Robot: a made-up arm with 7 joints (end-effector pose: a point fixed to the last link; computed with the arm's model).
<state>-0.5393 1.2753 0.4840 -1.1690 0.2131 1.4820 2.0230</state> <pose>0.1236 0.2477 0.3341 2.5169 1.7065 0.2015</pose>
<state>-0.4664 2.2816 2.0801 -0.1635 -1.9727 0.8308 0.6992</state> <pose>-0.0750 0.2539 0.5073 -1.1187 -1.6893 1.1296</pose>
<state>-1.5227 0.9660 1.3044 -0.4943 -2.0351 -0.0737 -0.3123</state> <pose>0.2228 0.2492 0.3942 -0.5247 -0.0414 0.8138</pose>
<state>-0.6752 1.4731 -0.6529 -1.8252 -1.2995 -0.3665 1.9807</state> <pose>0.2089 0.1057 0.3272 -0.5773 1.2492 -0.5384</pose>
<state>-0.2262 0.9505 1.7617 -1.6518 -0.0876 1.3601 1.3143</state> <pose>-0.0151 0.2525 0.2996 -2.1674 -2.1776 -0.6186</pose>
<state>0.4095 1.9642 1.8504 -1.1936 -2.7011 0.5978 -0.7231</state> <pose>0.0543 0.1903 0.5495 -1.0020 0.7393 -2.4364</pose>
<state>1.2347 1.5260 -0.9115 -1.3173 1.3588 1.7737 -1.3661</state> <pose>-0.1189 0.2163 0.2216 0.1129 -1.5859 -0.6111</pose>
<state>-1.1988 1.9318 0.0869 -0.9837 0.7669 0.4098 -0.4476</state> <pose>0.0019 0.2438 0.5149 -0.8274 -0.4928 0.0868</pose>
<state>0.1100 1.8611 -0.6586 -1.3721 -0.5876 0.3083 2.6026</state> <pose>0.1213 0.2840 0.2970 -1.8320 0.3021 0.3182</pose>
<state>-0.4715 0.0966 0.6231 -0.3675 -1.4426 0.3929 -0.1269</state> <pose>0.1881 0.0804 0.0330 -0.5843 1.3769 0.8255</pose>
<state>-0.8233 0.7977 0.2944 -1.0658 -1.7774 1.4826 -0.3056</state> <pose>0.2238 0.1889 0.3186 -0.3182 -0.4282 1.9781</pose>
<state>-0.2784 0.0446 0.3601 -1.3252 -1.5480 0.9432 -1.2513</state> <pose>0.2157 0.0879 0.1266 0.5410 1.1092 1.4792</pose>
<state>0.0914 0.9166 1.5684 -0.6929 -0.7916 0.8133 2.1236</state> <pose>-0.0291 0.2958 0.1721 -1.5634 -2.4455 0.1703</pose>
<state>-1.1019 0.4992 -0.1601 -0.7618 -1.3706 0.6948 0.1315</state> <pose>0.2953 0.0859 0.2853 -0.2641 0.1286 0.6297</pose>
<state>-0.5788 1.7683 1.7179 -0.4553 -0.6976 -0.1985 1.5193</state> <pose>-0.0228 0.3542 0.4059 -1.2589 -1.4134 -1.2059</pose>
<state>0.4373 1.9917 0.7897 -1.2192 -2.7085 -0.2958 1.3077</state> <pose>0.1914 0.1971 0.4536 1.1717 0.4283 1.2066</pose>
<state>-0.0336 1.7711 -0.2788 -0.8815 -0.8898 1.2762 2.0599</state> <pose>0.0777 0.2830 0.3742 -0.5659 -0.8692 0.3148</pose>
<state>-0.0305 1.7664 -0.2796 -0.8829 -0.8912 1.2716 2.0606</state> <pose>0.0779 0.2834 0.3728 -0.5719 -0.8602 0.3175</pose>
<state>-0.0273 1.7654 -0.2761 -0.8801 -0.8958 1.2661 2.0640</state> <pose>0.0777 0.2839 0.3728 -0.5724 -0.8554 0.3169</pose>
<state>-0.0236 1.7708 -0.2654 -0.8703 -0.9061 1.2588 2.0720</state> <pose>0.0767 0.2843 0.3754 -0.5635 -0.8571 0.3106</pose>
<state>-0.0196 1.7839 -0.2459 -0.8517 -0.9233 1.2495 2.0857</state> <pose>0.0747 0.2848 0.3809 -0.5433 -0.8670 0.2976</pose>
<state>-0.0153 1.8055 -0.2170 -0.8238 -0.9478 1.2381 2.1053</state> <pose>0.0715 0.2849 0.3896 -0.5111 -0.8850 0.2779</pose>
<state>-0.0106 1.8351 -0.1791 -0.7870 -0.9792 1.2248 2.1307</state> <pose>0.0671 0.2844 0.4012 -0.4680 -0.9101 0.2522</pose>
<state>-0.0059 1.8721 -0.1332 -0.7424 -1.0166 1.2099 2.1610</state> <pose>0.0615 0.2829 0.4152 -0.4158 -0.9410 0.2218</pose>
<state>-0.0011 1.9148 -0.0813 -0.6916 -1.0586 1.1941 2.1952</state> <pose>0.0548 0.2802 0.4307 -0.3575 -0.9753 0.1885</pose>
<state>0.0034 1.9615 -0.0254 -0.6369 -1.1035 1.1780 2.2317</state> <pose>0.0472 0.2761 0.4468 -0.2964 -1.0116 0.1541</pose>
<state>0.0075 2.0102 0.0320 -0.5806 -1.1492 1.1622 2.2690</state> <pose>0.0392 0.2707 0.4625 -0.2360 -1.0480 0.1200</pose>
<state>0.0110 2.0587 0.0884 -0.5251 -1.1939 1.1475 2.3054</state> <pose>0.0311 0.2644 0.4770 -0.1792 -1.0833 0.0877</pose>
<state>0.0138 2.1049 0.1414 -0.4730 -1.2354 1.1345 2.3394</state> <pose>0.0233 0.2577 0.4897 -0.1285 -1.1163 0.0580</pose>
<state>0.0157 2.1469 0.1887 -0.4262 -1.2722 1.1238 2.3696</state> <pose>0.0163 0.2512 0.5002 -0.0851 -1.1462 0.0318</pose>
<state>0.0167 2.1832 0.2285 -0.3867 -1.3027 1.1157 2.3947</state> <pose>0.0102 0.2452 0.5086 -0.0497 -1.1721 0.0094</pose>
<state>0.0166 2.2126 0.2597 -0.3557 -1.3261 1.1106 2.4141</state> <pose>0.0054 0.2402 0.5148 -0.0220 -1.1938 -0.0090</pose>
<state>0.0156 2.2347 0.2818 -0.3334 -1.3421 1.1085 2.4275</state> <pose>0.0018 0.2363 0.5192 -0.0013 -1.2113 -0.0232</pose>
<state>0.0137 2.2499 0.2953 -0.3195 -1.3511 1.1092 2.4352</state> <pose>-0.0006 0.2336 0.5220 0.0136 -1.2248 -0.0335</pose>
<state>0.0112 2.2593 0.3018 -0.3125 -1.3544 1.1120 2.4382</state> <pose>-0.0020 0.2318 0.5235 0.0239 -1.2350 -0.0406</pose>
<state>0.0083 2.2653 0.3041 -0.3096 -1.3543 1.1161 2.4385</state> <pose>-0.0029 0.2306 0.5245 0.0316 -1.2433 -0.0459</pose>
